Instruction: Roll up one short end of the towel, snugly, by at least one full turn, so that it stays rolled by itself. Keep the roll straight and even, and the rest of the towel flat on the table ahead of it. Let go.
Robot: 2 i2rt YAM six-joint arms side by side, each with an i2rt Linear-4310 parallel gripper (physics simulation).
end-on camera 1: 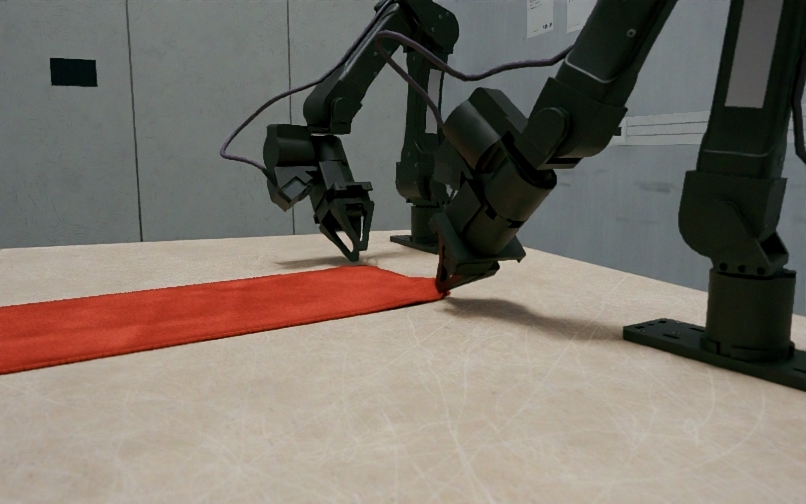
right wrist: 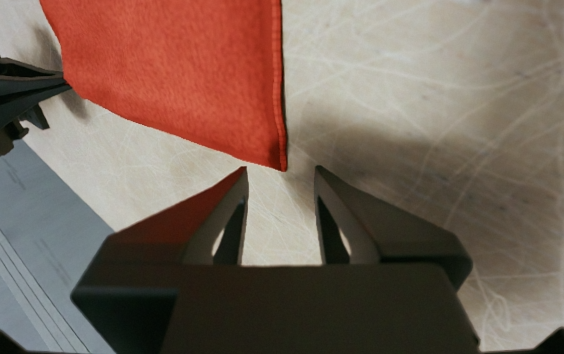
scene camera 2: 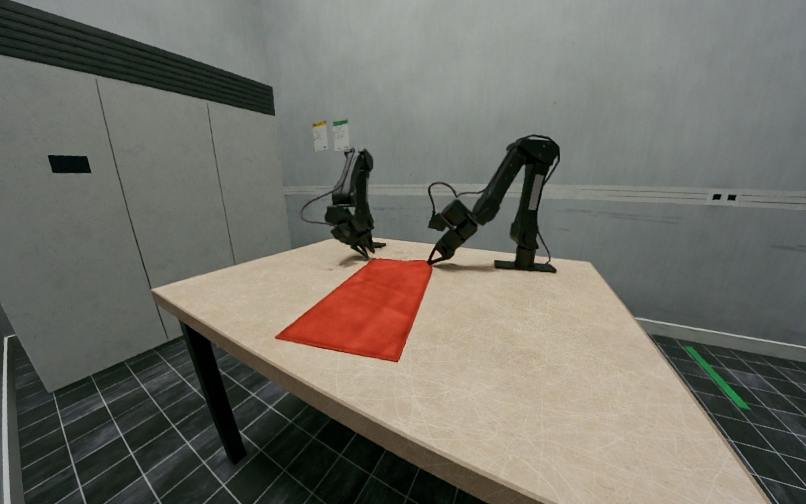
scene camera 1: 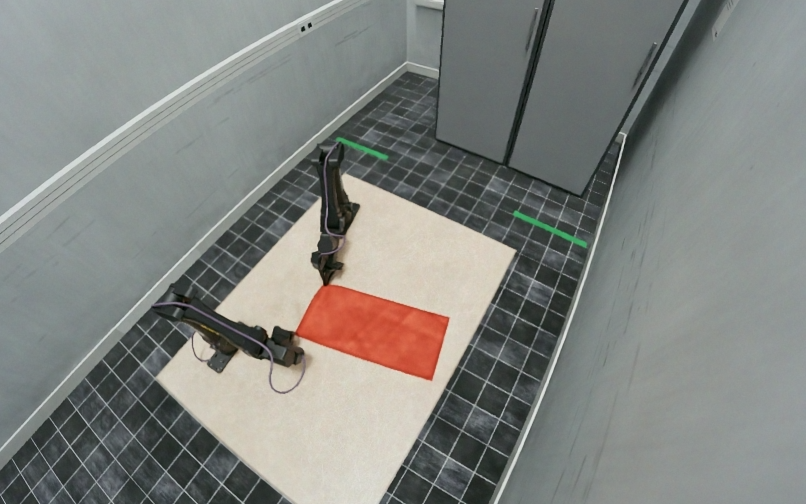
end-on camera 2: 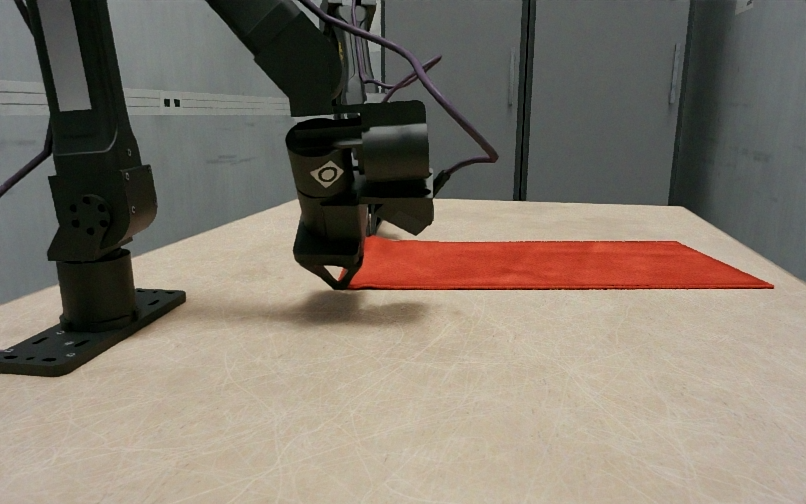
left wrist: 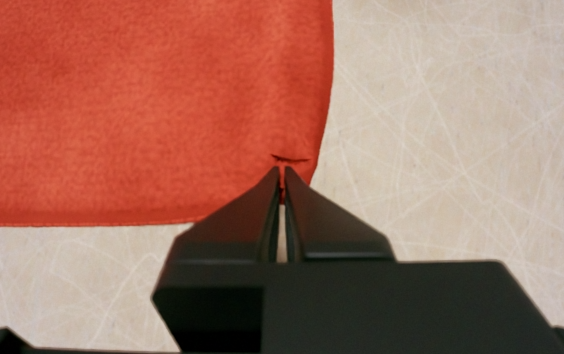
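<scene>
The red towel (scene camera 1: 380, 332) (scene camera 2: 368, 309) (end-on camera 1: 196, 309) (end-on camera 2: 534, 264) (left wrist: 150, 110) (right wrist: 175, 65) lies flat and unrolled on the table, its near-robot short end slightly raised at one corner. My left gripper (scene camera 1: 325, 284) (scene camera 2: 429, 262) (end-on camera 1: 441, 291) (left wrist: 281, 176) is shut on that corner, where a small crease shows in the left wrist view. My right gripper (scene camera 2: 367, 256) (end-on camera 1: 354, 259) (end-on camera 2: 339, 287) (right wrist: 281, 177) is partly open at the other corner of the same short end. In the right wrist view the corner tip points between its fingertips, with nothing gripped.
The pale table (scene camera 1: 451, 261) (scene camera 2: 534, 356) (end-on camera 1: 356, 404) (end-on camera 2: 475, 386) carries both arms. The base plate of the right arm (end-on camera 2: 59, 350) and the base plate of the left arm (end-on camera 1: 731, 356) stand behind that short end. Grey cabinets (scene camera 1: 481, 83) stand on the floor beyond the table.
</scene>
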